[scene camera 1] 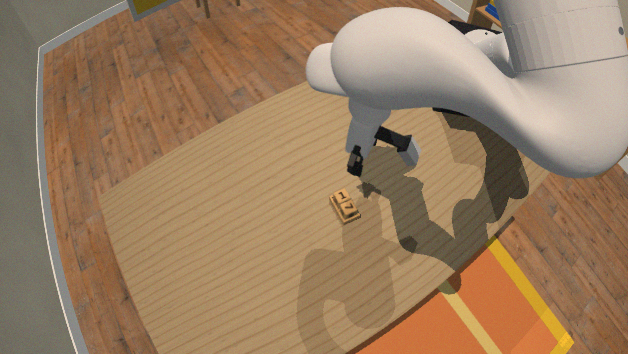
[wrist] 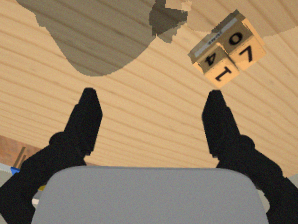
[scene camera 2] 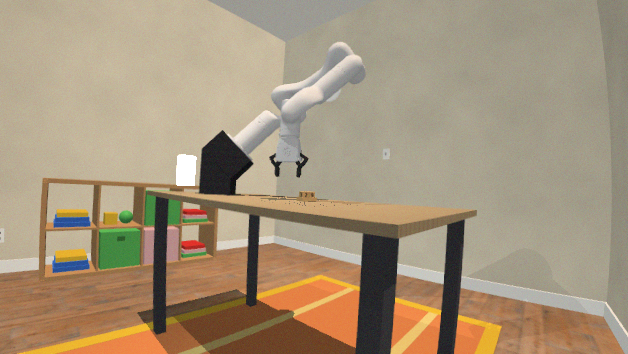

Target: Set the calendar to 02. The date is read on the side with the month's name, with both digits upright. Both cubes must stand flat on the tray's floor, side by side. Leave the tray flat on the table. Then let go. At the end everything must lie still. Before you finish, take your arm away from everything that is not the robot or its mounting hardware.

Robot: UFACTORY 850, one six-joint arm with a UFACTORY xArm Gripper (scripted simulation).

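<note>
Visible: my gripper (scene camera 1: 362,157), (scene camera 2: 287,177), (wrist: 152,101); a cube (wrist: 218,67); and another cube (wrist: 242,46).
</note>
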